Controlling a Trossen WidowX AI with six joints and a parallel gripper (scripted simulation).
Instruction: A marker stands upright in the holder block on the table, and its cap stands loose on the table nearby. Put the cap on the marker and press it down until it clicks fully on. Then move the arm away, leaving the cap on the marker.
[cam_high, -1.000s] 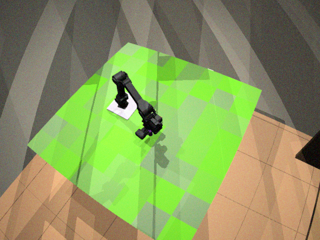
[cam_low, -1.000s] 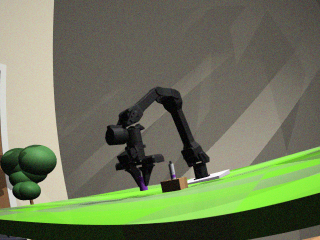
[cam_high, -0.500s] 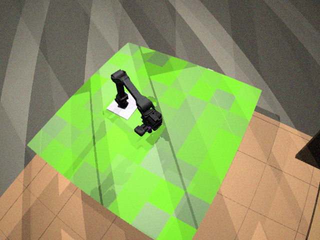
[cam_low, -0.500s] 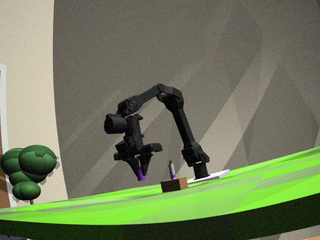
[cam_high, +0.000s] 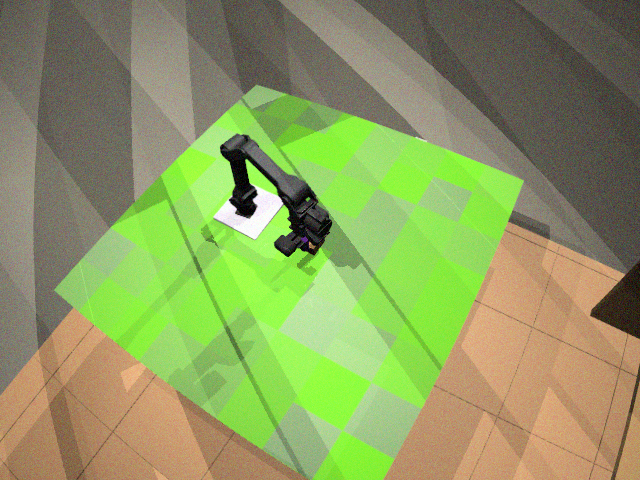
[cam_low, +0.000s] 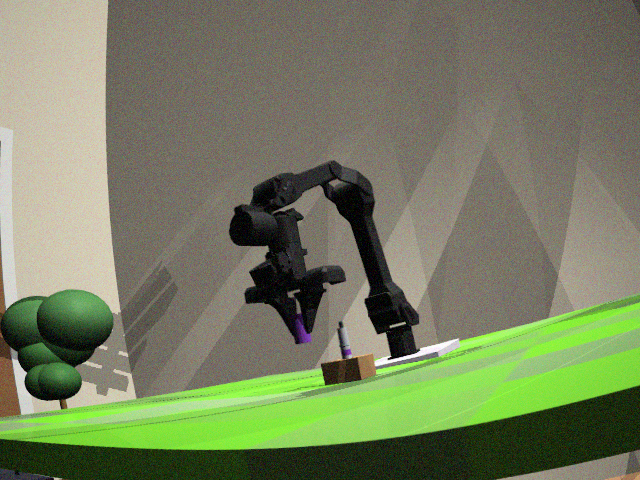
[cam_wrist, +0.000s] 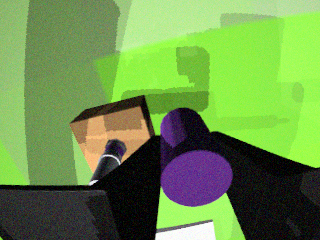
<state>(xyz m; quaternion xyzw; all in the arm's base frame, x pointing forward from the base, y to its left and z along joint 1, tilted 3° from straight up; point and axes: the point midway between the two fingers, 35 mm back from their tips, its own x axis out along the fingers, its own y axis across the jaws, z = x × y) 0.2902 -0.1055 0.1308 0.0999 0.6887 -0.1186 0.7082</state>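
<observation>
My gripper tip is 2 cm past the brown holder block, 7 cm to the right of it and 8 cm above it. The rest, counted from my gripper tip: purple cap: 1 cm above.
</observation>
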